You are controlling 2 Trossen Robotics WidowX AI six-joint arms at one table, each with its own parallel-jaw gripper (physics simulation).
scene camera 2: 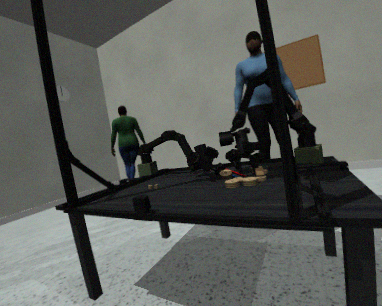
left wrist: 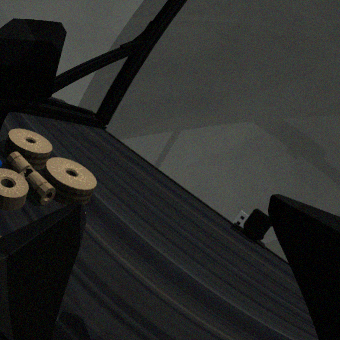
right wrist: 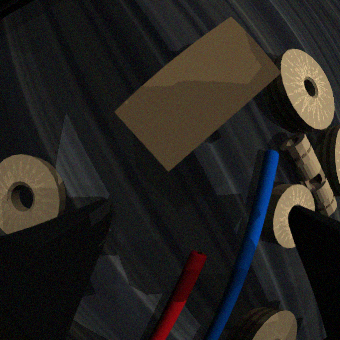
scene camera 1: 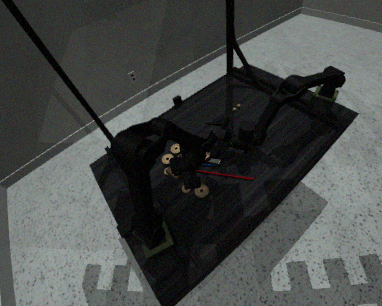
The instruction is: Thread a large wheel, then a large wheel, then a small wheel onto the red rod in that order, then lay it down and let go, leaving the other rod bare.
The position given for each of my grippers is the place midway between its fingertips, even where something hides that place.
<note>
My left gripper [left wrist: 178, 209] is open, holding nothing. Also in view: a blue rod [right wrist: 253, 228]. My right gripper [scene camera 2: 249, 174] is open and holds nothing. Also in view: a wooden block [right wrist: 185, 101].
My right gripper shows as well in the right wrist view [right wrist: 204, 213]. The left wrist view does not show the wooden block: it is out of frame.
</note>
